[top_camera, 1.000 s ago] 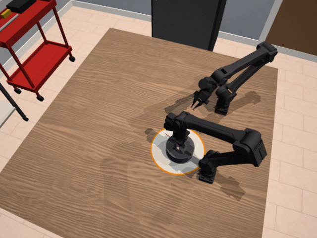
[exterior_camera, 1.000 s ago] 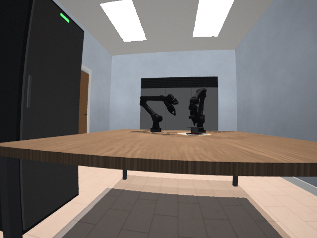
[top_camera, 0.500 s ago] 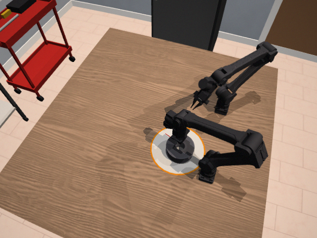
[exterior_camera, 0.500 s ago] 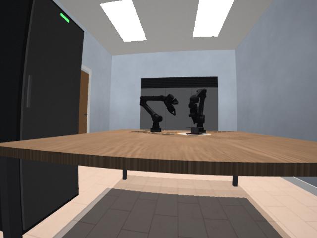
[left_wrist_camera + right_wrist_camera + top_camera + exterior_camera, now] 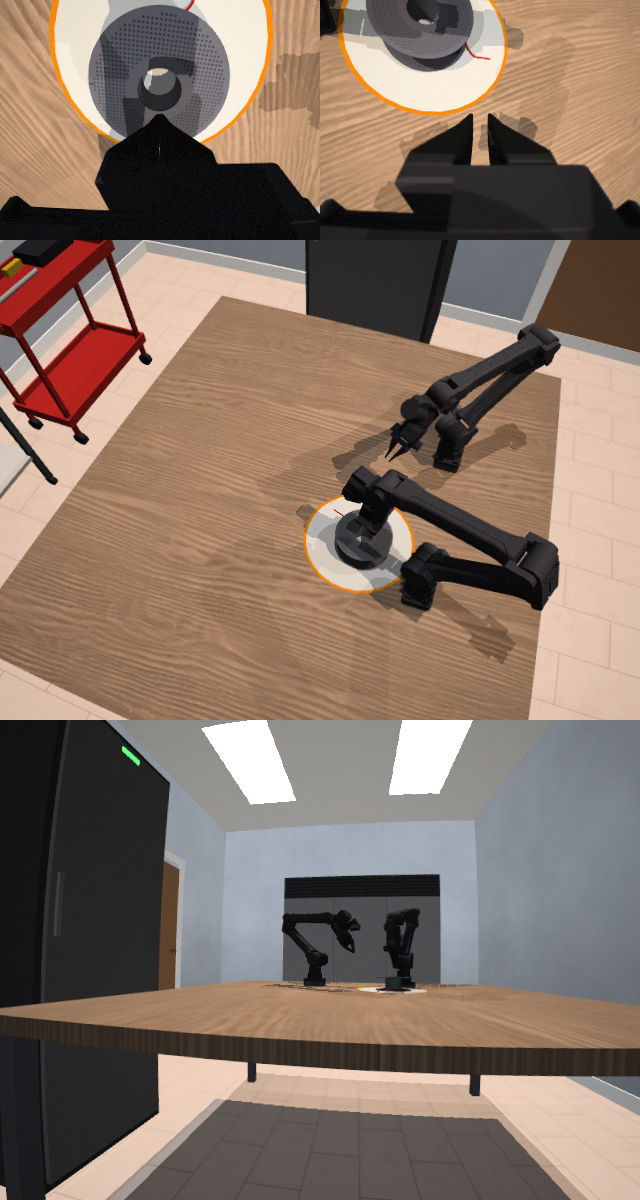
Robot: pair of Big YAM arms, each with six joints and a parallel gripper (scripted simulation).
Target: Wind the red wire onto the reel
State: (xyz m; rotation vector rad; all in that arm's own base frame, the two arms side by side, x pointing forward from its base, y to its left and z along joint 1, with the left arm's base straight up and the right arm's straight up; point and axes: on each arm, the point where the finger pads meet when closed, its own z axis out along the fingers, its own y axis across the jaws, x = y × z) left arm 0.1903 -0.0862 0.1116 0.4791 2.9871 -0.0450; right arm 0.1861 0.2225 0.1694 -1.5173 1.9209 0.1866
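My left gripper is now 1 cm short of the dark grey reel and 9 cm above it. Also, from my left hand: orange painted ring (2 cm ahead, 1 cm to the right, 13 cm below).
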